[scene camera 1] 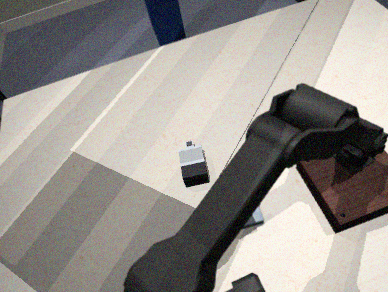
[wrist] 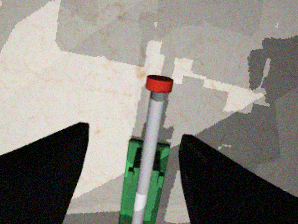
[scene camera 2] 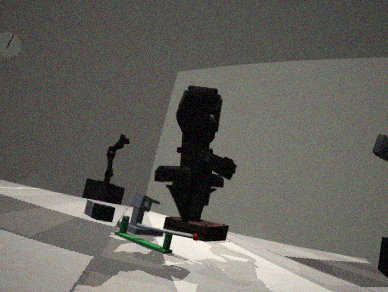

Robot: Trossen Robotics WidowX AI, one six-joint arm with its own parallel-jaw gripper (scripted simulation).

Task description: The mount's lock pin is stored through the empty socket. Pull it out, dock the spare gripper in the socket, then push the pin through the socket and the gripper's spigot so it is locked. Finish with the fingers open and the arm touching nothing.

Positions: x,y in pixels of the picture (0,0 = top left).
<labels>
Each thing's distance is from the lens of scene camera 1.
spare gripper (scene camera 1: pixel 193 167): 0.72 m
</labels>
